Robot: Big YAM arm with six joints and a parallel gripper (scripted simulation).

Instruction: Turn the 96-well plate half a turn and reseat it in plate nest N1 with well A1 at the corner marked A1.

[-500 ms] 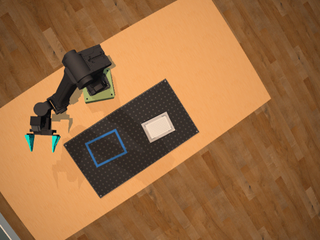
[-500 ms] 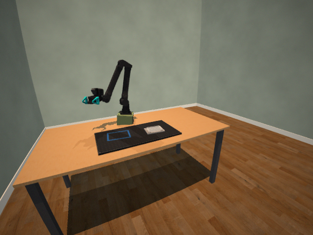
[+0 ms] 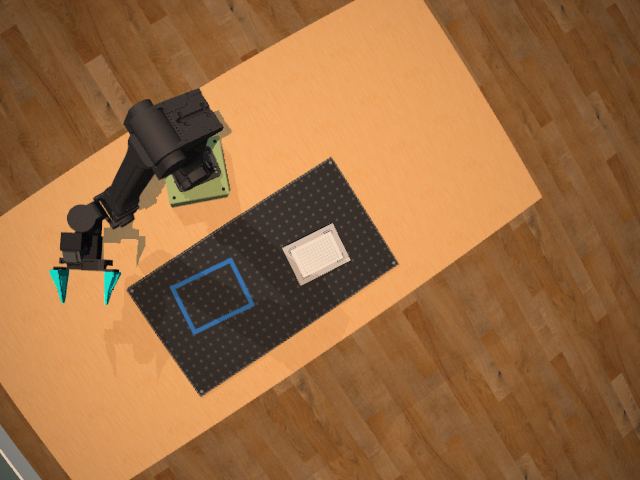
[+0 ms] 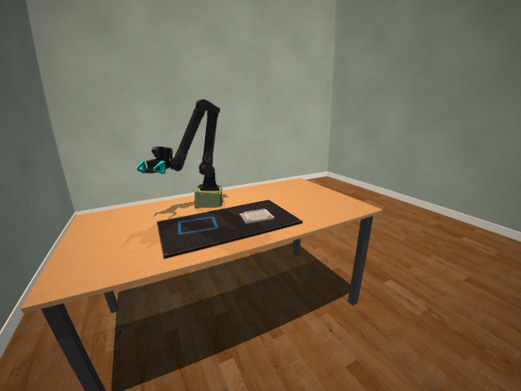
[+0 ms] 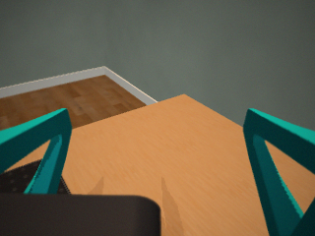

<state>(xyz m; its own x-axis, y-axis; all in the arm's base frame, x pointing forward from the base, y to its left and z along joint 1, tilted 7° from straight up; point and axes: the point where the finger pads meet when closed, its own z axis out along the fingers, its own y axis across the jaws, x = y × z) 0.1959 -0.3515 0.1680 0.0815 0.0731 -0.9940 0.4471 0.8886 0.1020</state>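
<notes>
Right now the 96-well plate is 54 cm to the left of my hand, 27 cm below it and 14 cm ahead of it. Round my hand: plate nest N1: 54 cm to the left, 29 cm below, 14 cm ahead.
</notes>
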